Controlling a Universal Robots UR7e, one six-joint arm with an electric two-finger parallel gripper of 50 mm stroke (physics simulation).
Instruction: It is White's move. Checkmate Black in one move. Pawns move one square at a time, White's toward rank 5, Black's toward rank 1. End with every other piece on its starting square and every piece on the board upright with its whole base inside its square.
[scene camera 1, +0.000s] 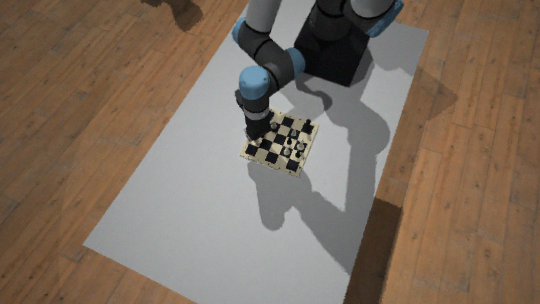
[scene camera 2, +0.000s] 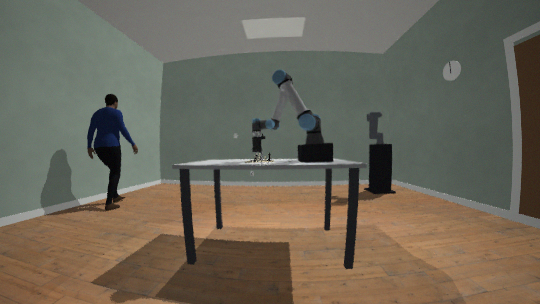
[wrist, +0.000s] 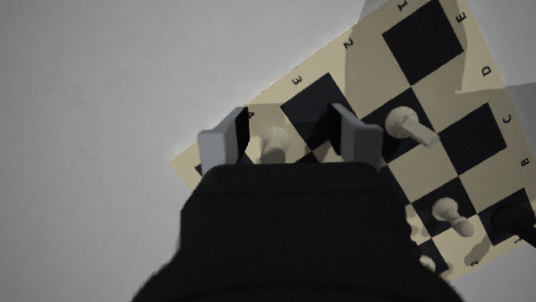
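Where they show: gripper, fingertip midpoint: (scene camera 1: 255, 134) (wrist: 287, 121); arm's base at its link origin: (scene camera 1: 329, 23) (scene camera 2: 314, 143).
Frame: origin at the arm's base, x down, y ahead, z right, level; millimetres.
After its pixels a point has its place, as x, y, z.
My gripper (scene camera 1: 253, 140) @(125, 467, 79) (scene camera 2: 257, 156) @(125, 467, 79) (wrist: 287, 121) @(125, 467, 79) is open, low over the E side of the chessboard (scene camera 1: 260, 160) @(132, 546, 23) (wrist: 322, 62) @(132, 429, 98). A pale piece (wrist: 274, 142) @(108, 478, 76) stands on E4 between the spread fingers in the wrist view, nearer the left finger, not gripped; the gripper mostly hides it in scene camera 1. A white piece with a bar-like top (scene camera 1: 274, 126) @(122, 409, 33) (wrist: 401, 121) @(120, 407, 43) stands on D2, right of the right finger. A white pawn (scene camera 1: 294, 133) @(120, 407, -44) (wrist: 445, 209) @(124, 405, -35) is on B2. The tall black piece (scene camera 1: 308, 125) @(102, 366, -79) (wrist: 511, 219) @(121, 367, -68) is on A1.
Near the A side stand a black piece (scene camera 1: 289, 141) @(120, 443, -41) on B3, a white piece (scene camera 1: 300, 146) @(114, 447, -83) on A3, a white piece (scene camera 1: 287, 151) @(116, 482, -50) on B4 and a black piece (scene camera 1: 298, 154) @(121, 475, -88) on A4. The black robot base (scene camera 1: 335, 60) @(23, 128, -75) (scene camera 2: 315, 152) @(67, 23, -151) stands behind the board.
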